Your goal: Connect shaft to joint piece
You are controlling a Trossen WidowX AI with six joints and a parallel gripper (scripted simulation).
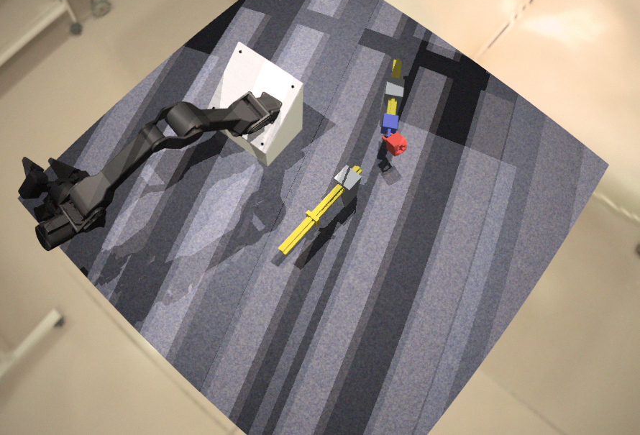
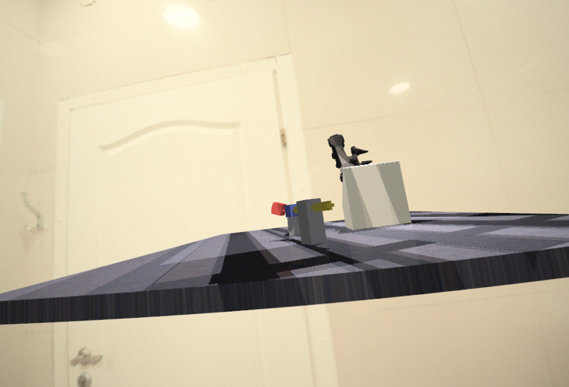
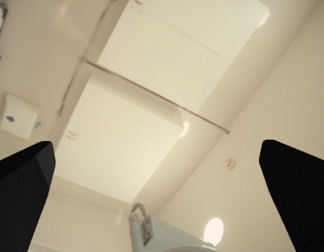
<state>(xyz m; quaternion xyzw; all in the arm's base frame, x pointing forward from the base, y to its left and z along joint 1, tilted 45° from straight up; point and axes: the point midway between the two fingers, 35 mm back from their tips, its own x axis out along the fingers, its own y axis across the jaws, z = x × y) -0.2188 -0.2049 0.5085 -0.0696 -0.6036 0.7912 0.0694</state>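
The red joint piece is 580 mm ahead of my gripper tip, 640 mm to the left of it and 270 mm below it.
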